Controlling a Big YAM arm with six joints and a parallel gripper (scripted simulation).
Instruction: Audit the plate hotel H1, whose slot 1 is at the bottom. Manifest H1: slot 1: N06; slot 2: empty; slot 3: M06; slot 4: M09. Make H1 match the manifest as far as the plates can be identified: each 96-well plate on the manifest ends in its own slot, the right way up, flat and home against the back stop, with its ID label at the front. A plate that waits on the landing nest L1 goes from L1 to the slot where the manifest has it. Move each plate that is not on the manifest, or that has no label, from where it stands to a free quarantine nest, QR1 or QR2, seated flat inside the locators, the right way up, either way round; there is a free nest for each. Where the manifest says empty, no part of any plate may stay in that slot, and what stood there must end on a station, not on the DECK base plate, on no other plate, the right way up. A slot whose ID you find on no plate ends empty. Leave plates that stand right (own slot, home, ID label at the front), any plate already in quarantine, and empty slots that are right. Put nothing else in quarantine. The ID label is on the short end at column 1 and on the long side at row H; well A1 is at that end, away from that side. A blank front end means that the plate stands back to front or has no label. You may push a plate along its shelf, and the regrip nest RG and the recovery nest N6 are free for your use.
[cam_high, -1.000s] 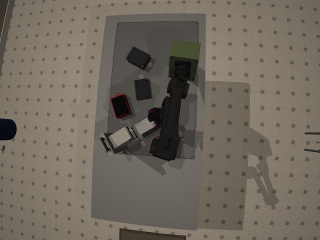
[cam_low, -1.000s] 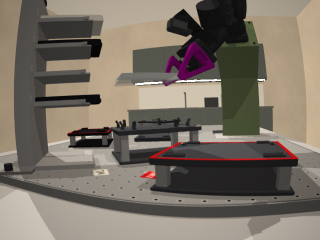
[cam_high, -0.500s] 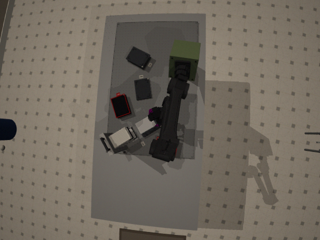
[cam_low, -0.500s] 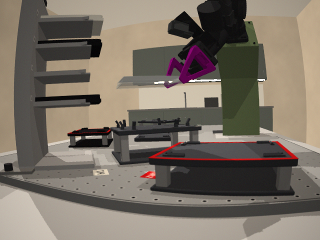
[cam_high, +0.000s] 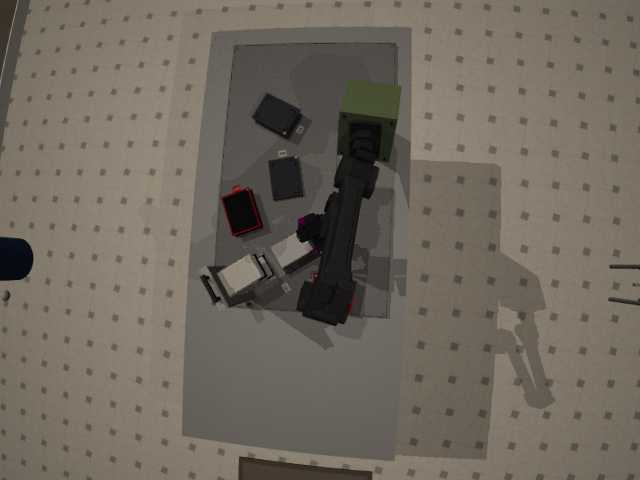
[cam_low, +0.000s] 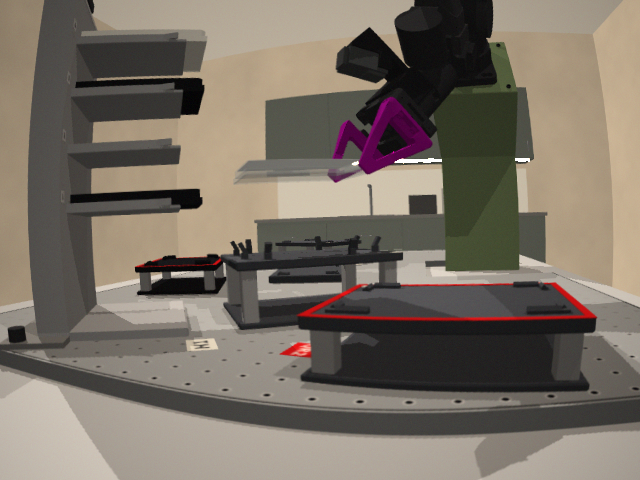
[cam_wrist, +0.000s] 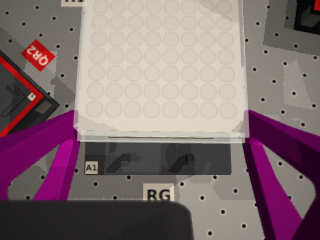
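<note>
My gripper is now 50 mm short of the clear 96-well plate and 40 mm to the right of it. From my hand the other things lie so: regrip nest RG: 40 mm ahead, 40 mm to the left, 90 mm below; QR2 tag: 10 mm behind, 170 mm to the left, 150 mm below; A1 mark: 50 mm behind, 30 mm to the left, 90 mm below.
</note>
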